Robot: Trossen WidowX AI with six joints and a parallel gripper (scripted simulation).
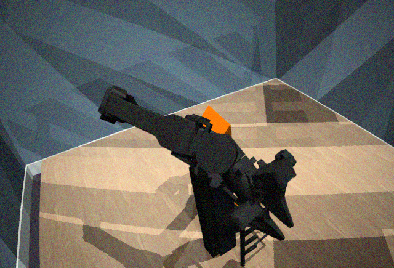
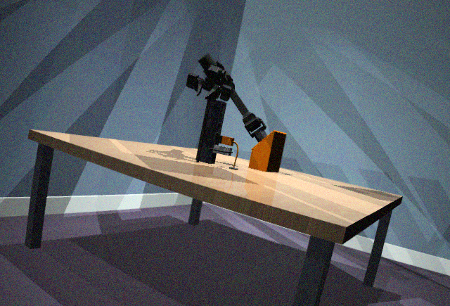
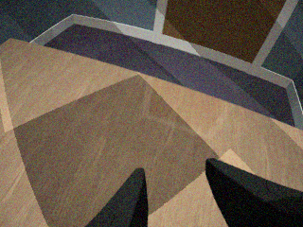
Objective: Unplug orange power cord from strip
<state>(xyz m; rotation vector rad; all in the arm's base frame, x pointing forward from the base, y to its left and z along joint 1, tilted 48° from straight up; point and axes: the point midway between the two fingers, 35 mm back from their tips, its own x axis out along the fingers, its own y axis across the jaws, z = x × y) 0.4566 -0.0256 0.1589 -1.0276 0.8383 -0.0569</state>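
My gripper tip is 190 mm past the orange plug, 140 mm above it and 40 mm to the right of it.
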